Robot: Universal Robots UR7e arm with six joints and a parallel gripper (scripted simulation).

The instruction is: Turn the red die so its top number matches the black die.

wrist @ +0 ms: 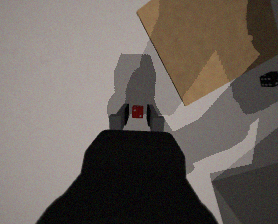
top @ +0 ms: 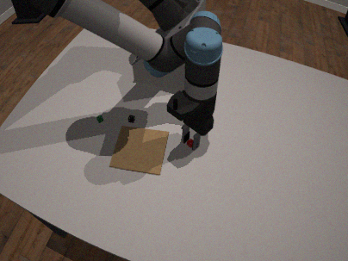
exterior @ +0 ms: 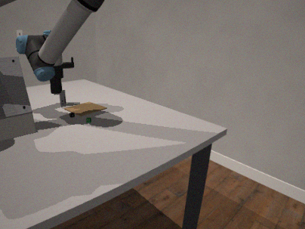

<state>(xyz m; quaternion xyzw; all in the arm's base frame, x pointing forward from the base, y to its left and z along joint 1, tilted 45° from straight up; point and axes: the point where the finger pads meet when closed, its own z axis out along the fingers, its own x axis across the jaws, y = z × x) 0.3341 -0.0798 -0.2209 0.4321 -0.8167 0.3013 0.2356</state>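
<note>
My hand is 10 mm above the red die. The rest, counted from my hand: green die: 30 mm behind, 280 mm to the right, 10 mm below; black die: 50 mm behind, 180 mm to the right, 10 mm below; tan mat: 40 mm ahead, 130 mm to the right, 20 mm below.
</note>
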